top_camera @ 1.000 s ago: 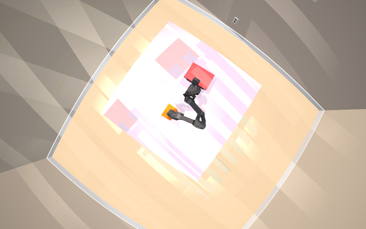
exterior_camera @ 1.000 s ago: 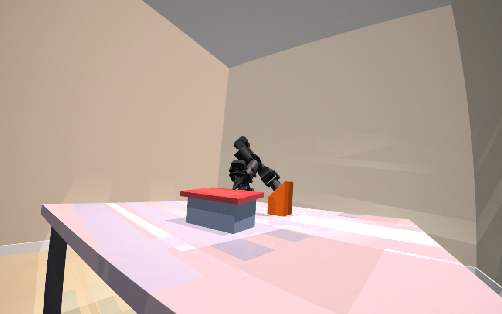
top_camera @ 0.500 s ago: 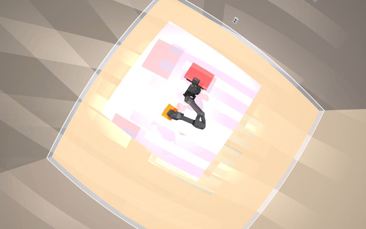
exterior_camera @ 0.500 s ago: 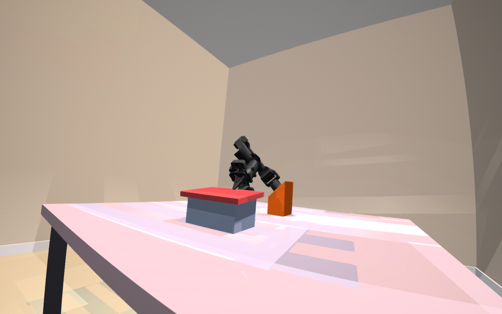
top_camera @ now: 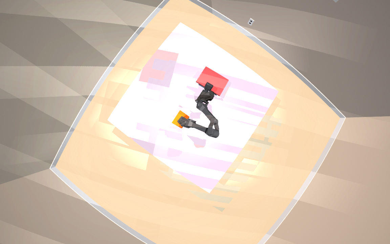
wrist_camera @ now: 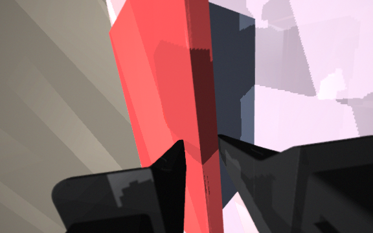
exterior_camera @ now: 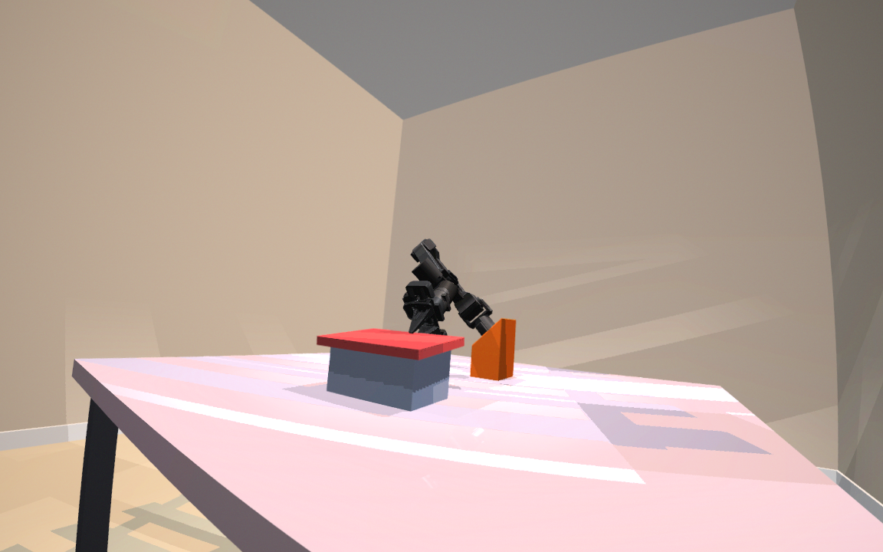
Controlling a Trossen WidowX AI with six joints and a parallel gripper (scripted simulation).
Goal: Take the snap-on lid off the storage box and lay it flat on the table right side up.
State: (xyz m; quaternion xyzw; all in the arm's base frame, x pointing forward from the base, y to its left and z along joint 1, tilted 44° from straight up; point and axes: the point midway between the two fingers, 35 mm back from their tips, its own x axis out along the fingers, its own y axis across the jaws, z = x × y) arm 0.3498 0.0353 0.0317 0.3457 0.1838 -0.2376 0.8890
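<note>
Now: gripper tip 80 mm short of the red lid and 10 mm to the right of it. From my gripper tip the other things lie so: grey-blue storage box 70 mm ahead, 10 mm to the left, 60 mm below.
</note>
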